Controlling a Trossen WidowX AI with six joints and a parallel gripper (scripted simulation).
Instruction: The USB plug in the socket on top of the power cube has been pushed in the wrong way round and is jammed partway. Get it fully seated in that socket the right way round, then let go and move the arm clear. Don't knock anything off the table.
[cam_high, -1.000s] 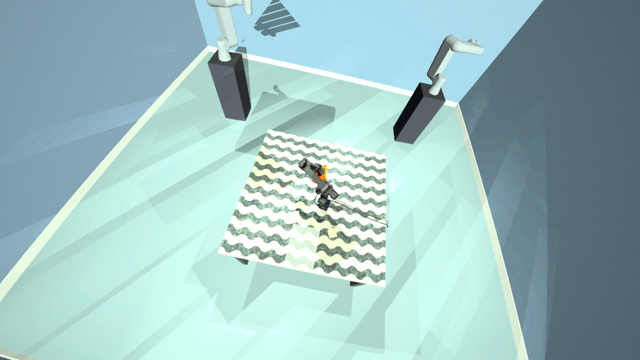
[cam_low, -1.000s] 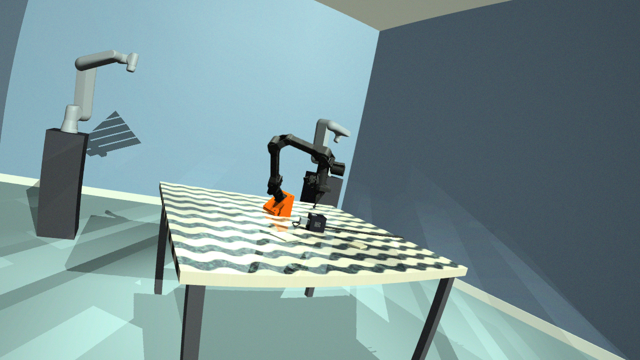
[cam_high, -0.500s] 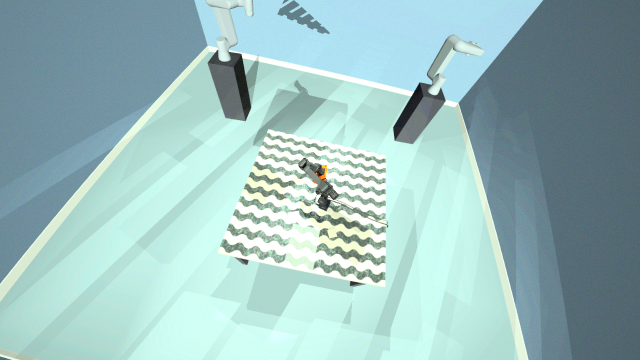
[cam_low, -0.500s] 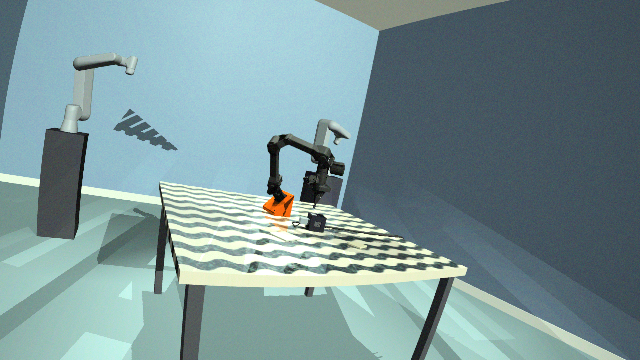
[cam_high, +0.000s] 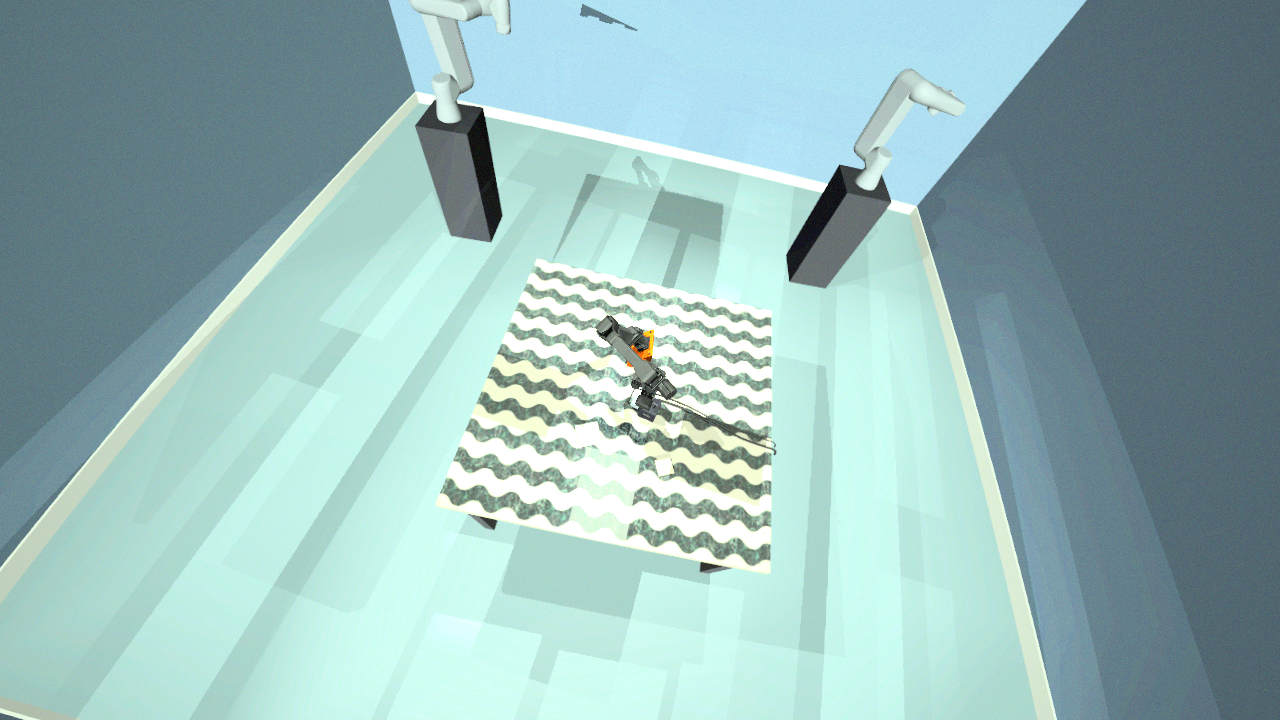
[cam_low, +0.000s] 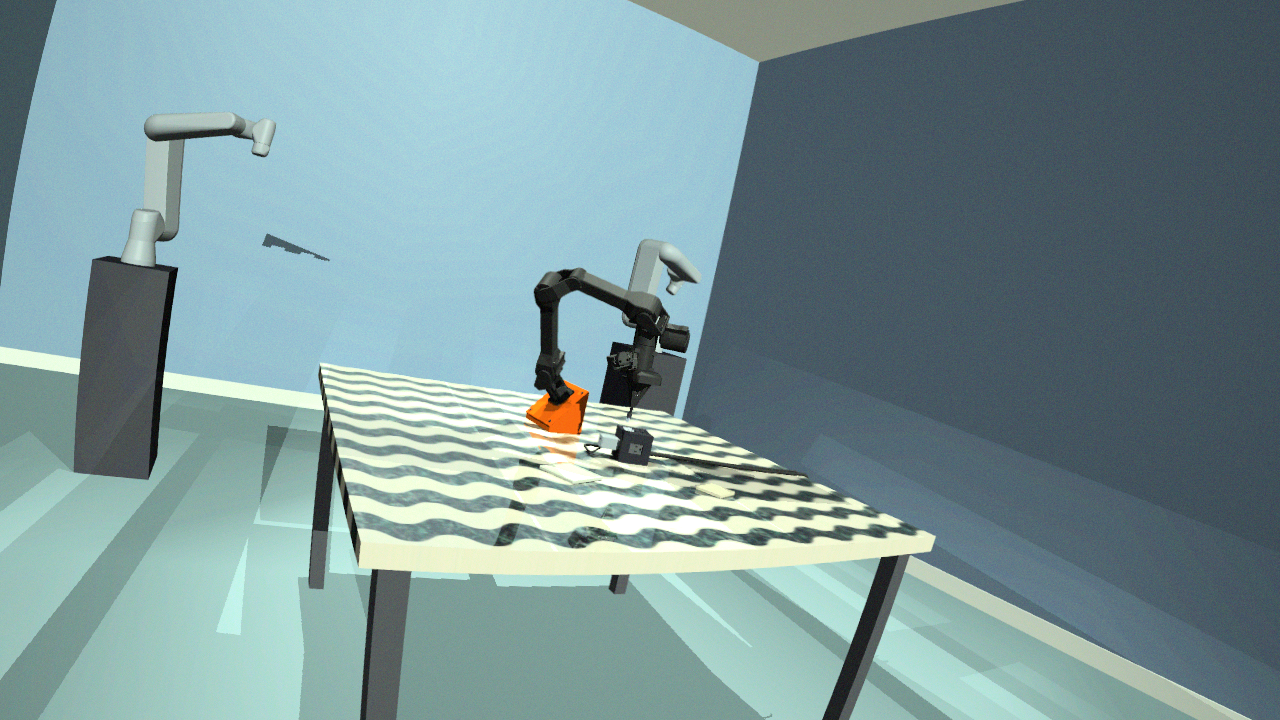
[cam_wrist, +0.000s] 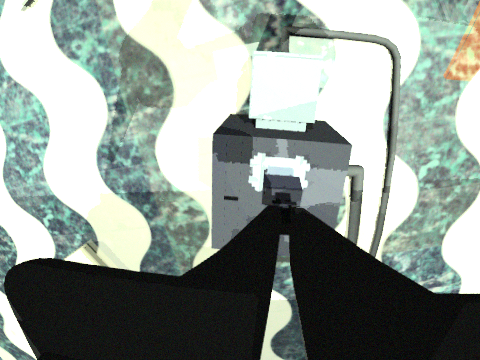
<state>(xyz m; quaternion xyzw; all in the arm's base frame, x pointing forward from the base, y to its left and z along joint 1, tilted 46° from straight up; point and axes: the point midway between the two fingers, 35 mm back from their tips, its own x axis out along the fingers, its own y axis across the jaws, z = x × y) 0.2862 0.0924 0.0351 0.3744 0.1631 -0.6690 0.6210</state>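
The dark USB plug is 20 mm below my gripper tip.
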